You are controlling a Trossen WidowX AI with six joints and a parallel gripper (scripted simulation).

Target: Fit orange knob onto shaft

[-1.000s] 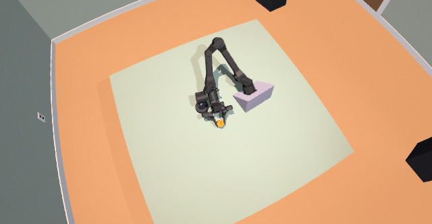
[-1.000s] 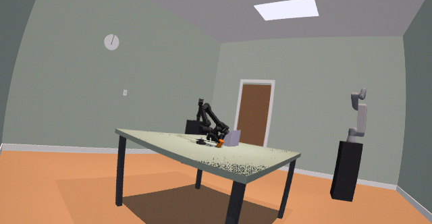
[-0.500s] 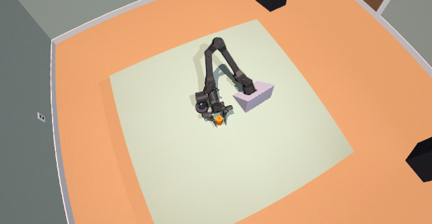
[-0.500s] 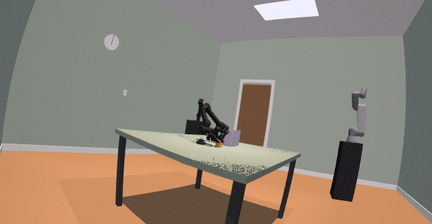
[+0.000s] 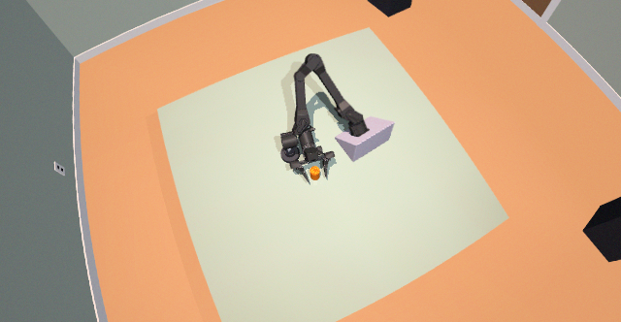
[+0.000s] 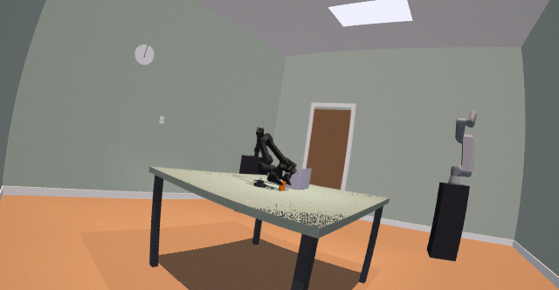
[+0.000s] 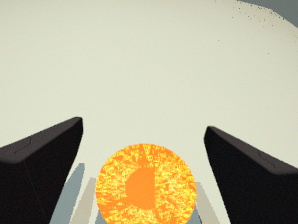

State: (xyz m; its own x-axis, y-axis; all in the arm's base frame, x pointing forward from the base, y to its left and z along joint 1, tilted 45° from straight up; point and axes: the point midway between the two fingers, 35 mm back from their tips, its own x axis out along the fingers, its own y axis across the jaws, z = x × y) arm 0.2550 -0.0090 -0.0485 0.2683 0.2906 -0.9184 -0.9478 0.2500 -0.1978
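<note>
Right now the orange knob is 1 cm behind my gripper tip and 4 cm to the right of it. Round my gripper tip: dark round pedestal 2 cm ahead, 18 cm to the right, 1 cm below.
</note>
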